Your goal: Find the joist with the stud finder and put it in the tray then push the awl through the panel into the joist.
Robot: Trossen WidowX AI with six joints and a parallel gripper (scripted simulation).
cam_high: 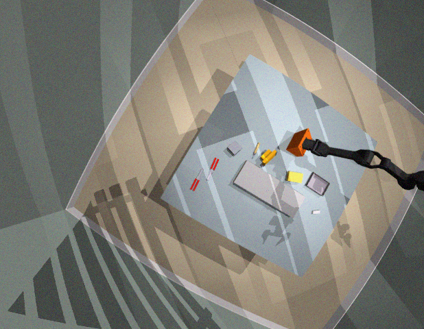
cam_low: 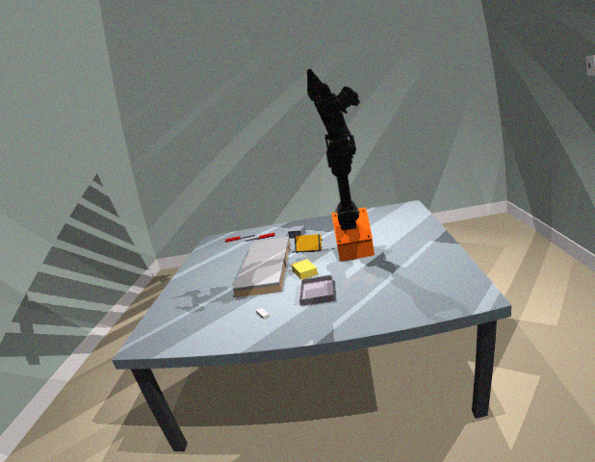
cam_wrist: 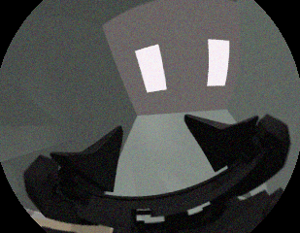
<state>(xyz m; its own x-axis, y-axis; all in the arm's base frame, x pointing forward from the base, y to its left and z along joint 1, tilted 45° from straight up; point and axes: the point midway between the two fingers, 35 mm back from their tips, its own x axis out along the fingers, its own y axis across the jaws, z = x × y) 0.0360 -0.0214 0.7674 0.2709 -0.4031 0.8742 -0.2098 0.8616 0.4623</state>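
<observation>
Right now the yellow stud finder is 710 mm below my gripper tip, 680 mm to the right of it and 210 mm ahead of it. The rest, counted from my gripper tip: white piece (730 mm below, 310 mm ahead, 90 mm to the right); yellow block (720 mm below, 410 mm to the right, 200 mm ahead); dark grey tray (720 mm below, 210 mm to the right, 130 mm ahead).
</observation>
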